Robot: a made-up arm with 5 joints. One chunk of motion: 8 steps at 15 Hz.
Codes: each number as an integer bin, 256 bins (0 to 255) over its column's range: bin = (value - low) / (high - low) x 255, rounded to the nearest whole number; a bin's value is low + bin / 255 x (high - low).
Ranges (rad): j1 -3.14..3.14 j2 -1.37..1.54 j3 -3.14..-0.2 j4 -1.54..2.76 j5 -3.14..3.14
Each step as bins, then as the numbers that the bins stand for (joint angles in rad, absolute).
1 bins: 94 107 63 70 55
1 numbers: -0.8250 -0.1489 -2.4136 -0.3596 -1.7855
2 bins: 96 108 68 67 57
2 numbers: -0.7758 -0.1375 -2.3560 -0.4102 -1.7362
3 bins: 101 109 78 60 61
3 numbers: -0.6526 -0.1261 -2.2407 -0.5282 -1.6377
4 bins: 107 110 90 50 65
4 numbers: -0.5049 -0.1147 -2.1024 -0.6969 -1.5392
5 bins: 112 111 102 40 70
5 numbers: -0.3817 -0.1033 -1.9640 -0.8655 -1.4161
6 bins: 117 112 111 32 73
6 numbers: -0.2586 -0.0919 -1.8602 -1.0004 -1.3422
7 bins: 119 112 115 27 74
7 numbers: -0.2093 -0.0919 -1.8141 -1.0847 -1.3176
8 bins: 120 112 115 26 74
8 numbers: -0.1847 -0.0919 -1.8141 -1.1016 -1.3176
